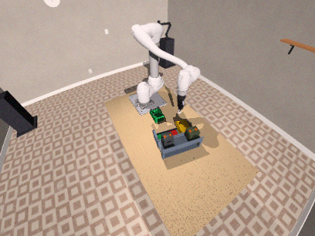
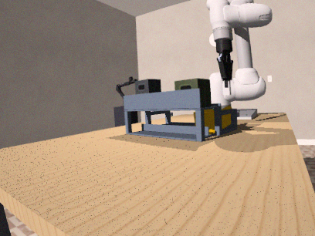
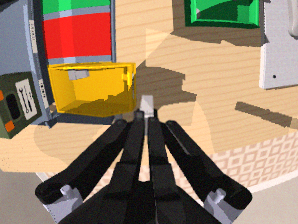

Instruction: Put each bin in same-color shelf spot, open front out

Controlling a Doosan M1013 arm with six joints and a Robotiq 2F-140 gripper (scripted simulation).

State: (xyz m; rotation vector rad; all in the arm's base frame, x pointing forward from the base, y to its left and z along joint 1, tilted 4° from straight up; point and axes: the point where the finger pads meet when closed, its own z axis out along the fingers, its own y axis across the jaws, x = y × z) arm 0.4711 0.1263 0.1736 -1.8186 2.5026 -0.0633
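Right now my hand is 120 mm above the yellow bin, 110 mm short of it and 40 mm to the left of it. Round my hand: dark box: 300 mm to the right, 180 mm ahead, 10 mm below; then green bin: 210 mm behind, 140 mm below, 130 mm to the right.
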